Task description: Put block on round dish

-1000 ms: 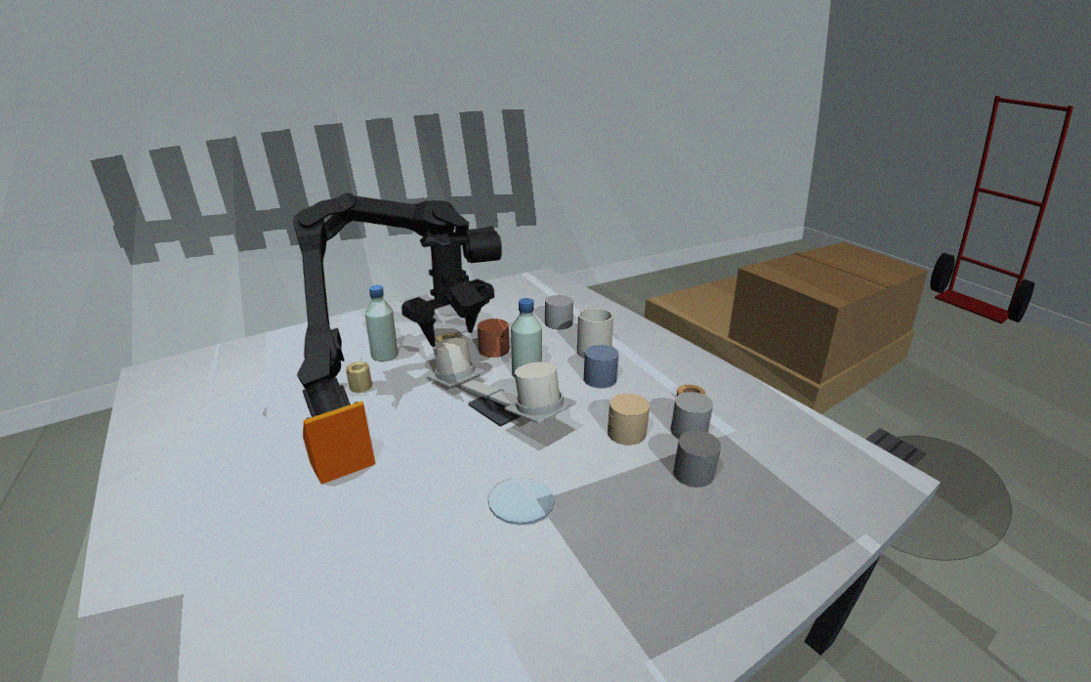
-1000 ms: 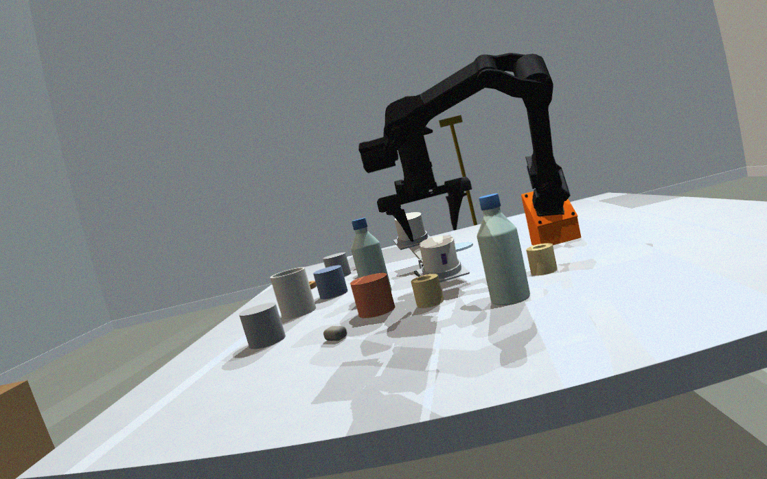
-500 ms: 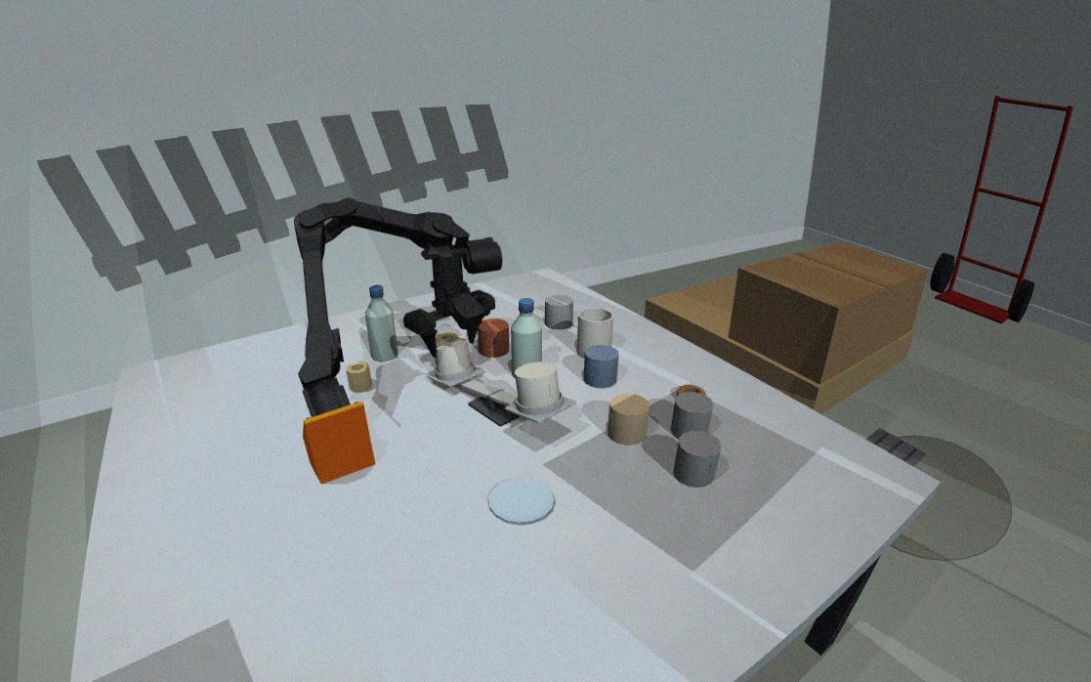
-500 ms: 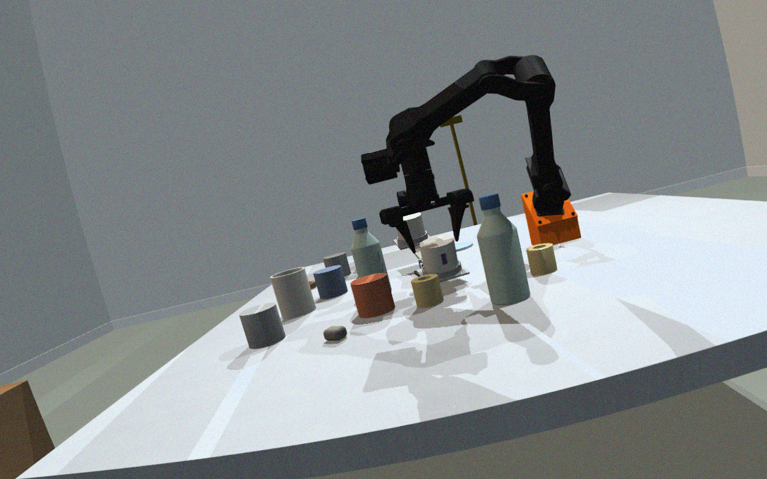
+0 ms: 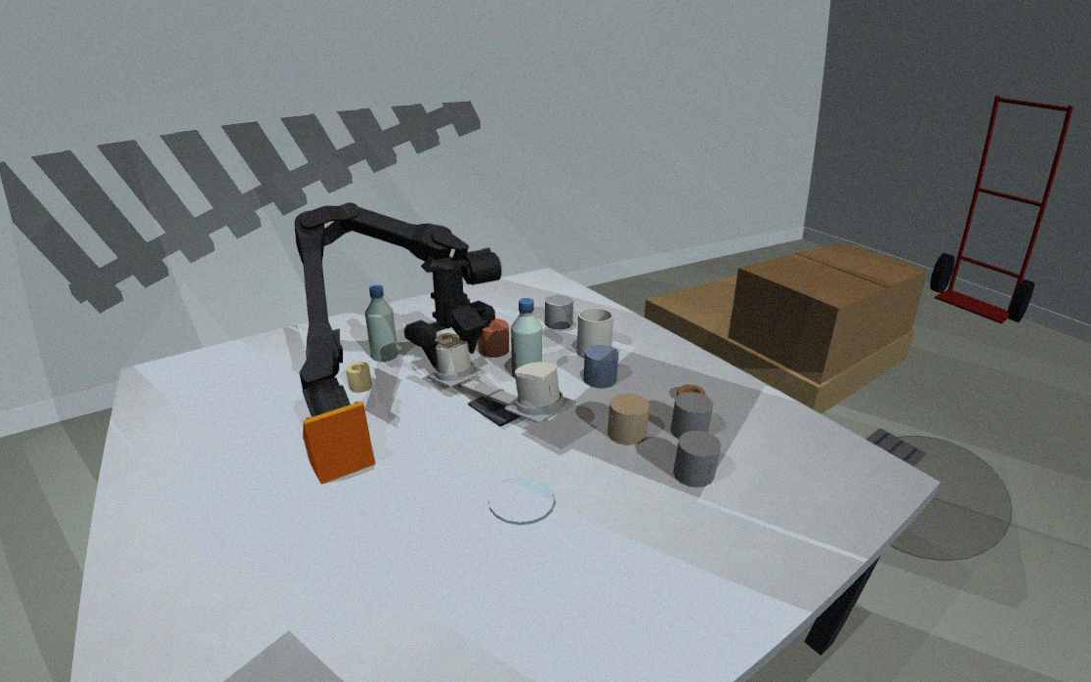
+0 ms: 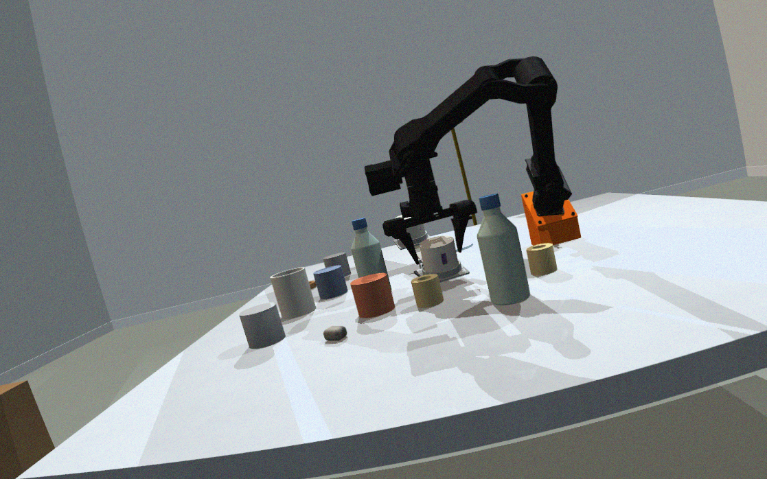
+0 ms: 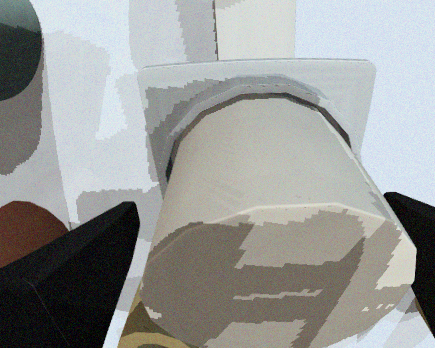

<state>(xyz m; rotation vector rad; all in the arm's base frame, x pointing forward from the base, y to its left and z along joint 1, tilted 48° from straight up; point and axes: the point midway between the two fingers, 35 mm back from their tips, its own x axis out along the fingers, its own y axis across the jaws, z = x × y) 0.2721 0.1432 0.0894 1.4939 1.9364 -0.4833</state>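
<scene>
Now: the teal block 10 mm below my gripper tip. From my gripper tip the other things lie so: cream cup 260 mm to the right, 70 mm ahead, 60 mm above; then round dish 390 mm to the right, 50 mm below, 40 mm behind.
</scene>
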